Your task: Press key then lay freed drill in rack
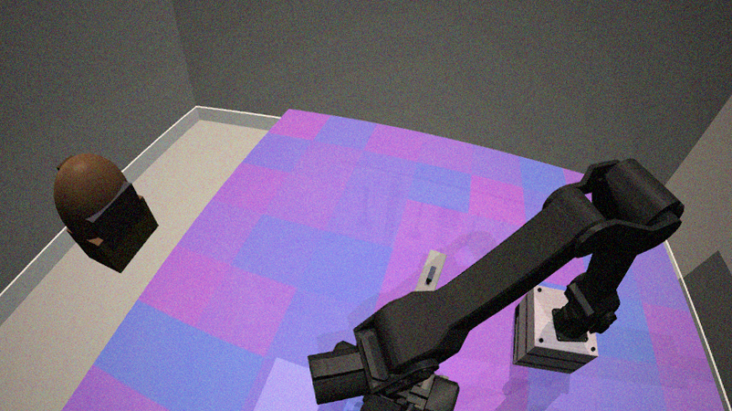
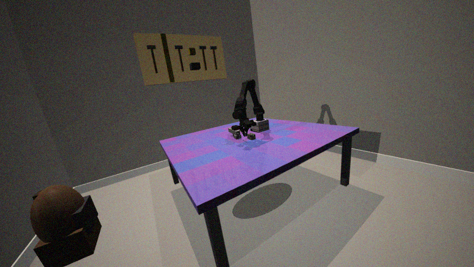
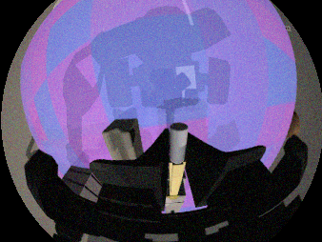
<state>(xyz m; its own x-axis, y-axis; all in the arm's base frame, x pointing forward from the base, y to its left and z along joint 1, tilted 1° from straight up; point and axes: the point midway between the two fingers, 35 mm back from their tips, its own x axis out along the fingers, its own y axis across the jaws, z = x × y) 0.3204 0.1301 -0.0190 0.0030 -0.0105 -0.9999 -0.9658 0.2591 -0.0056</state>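
Now: gripper tip 10 mm past the drill, 40 mm to the left of it and 30 mm below it. The rest, counted from my gripper tip: long grey block (50 mm behind, 200 mm to the right); grooved grey rack (80 mm behind, 20 mm to the right, 20 mm below); dark key (60 mm behind, 230 mm to the right, 10 mm above).
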